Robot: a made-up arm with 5 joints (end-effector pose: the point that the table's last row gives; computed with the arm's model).
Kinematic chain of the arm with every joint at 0, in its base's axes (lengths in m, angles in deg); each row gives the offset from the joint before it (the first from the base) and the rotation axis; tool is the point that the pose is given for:
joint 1: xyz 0 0 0.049 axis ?
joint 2: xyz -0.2 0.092 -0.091 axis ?
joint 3: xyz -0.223 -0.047 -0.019 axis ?
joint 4: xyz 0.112 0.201 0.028 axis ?
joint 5: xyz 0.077 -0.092 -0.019 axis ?
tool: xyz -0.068 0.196 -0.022
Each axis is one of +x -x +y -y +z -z.
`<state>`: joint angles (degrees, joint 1 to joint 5).
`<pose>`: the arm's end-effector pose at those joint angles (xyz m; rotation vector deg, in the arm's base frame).
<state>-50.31 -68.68 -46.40 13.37 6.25</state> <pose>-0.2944 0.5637 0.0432 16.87 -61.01 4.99</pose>
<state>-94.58 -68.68 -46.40 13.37 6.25</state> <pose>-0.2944 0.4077 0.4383 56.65 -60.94 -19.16</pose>
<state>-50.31 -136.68 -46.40 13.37 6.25</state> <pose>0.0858 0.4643 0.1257 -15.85 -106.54 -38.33</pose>
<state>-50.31 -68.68 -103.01 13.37 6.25</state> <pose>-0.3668 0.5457 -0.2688 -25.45 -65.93 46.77</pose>
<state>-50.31 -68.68 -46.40 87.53 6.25</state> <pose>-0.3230 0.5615 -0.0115 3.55 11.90 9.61</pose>
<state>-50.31 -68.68 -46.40 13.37 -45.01</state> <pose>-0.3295 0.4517 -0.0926 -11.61 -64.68 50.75</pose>
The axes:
joint 1: -x
joint 2: +y
joint 3: -z
joint 4: +y
joint 5: -z

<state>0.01 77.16 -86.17 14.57 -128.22</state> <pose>-0.2553 0.1084 0.1022 -95.15 13.71 -108.19</pose>
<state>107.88 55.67 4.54 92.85 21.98</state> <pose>-0.3370 -0.1331 -0.2810 -55.29 86.62 -145.79</pose>
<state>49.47 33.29 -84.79 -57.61 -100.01</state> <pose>-0.4416 0.0481 -0.0890 21.10 -10.82 158.47</pose>
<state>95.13 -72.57 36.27 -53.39 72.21</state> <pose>-0.3267 0.0988 -0.0221 33.20 -111.86 19.75</pose>
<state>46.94 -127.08 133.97 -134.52 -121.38</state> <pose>0.0330 -0.3234 -0.1863 -73.64 -48.79 -80.15</pose>
